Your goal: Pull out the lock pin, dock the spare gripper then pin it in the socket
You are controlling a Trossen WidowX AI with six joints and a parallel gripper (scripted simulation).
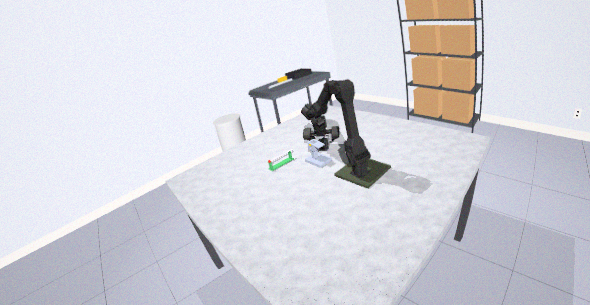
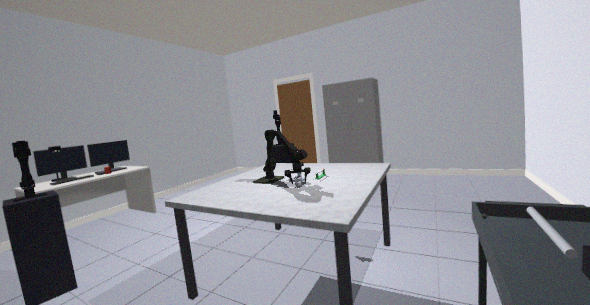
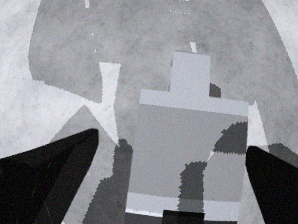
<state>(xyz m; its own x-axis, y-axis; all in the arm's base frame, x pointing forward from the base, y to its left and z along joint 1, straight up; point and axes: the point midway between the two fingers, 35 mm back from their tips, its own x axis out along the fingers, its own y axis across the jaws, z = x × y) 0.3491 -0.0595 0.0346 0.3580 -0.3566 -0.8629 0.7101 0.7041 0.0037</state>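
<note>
My gripper tip is 10 mm below the spare gripper and 10 mm past it. Round my gripper tip: mount: 120 mm to the left, 110 mm behind, 30 mm above; then green holder: 260 mm to the left, 10 mm ahead.
</note>
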